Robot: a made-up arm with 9 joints.
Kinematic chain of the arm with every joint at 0, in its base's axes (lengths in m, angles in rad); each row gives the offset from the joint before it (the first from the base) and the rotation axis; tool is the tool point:
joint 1: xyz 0 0 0.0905 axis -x
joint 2: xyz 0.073 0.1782 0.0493 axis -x
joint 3: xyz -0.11 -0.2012 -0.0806 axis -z
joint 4: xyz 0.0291 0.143 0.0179 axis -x
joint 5: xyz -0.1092 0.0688 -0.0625 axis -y
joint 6: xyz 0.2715 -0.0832 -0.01 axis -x
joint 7: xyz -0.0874 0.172 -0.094 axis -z
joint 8: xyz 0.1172 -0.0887 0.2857 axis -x
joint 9: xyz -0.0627 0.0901 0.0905 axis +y
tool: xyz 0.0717 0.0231 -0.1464
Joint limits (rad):
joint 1: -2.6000..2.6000
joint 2: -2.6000..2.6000
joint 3: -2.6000..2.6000
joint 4: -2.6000..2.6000
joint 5: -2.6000..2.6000
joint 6: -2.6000..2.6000
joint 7: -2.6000..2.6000
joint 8: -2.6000..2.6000
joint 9: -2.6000..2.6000
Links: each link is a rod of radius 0.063 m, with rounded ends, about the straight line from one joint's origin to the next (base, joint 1, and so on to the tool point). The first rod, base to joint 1, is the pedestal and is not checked.
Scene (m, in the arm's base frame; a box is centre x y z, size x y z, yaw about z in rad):
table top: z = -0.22
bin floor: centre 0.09 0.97 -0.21 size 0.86 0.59 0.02 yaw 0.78
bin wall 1: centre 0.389 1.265 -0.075 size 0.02 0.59 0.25 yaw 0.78
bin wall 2: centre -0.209 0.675 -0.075 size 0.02 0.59 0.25 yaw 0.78
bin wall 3: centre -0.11 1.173 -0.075 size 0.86 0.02 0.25 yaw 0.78
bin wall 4: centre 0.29 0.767 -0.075 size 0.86 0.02 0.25 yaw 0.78
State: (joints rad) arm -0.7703 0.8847 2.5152 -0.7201 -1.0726 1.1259 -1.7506 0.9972 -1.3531
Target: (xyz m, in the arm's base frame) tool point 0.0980 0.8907 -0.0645
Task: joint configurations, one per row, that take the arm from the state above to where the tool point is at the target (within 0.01 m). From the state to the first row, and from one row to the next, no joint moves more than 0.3 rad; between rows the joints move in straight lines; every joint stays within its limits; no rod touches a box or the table.
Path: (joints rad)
1: -0.4880 1.1423 2.5322 -0.8059 -1.0368 0.9950 -1.6618 0.8458 -1.4052
2: -0.2057 1.3998 2.5491 -0.8916 -1.0011 0.8641 -1.5730 0.6944 -1.4574
3: 0.0766 1.6574 2.5661 -0.9774 -0.9653 0.7332 -1.4842 0.5431 -1.5095
4: 0.3590 1.9149 2.5830 -1.0631 -0.9295 0.6022 -1.3954 0.3917 -1.5617
5: 0.6413 2.1725 2.6000 -1.1489 -0.8938 0.4713 -1.3066 0.2403 -1.6138

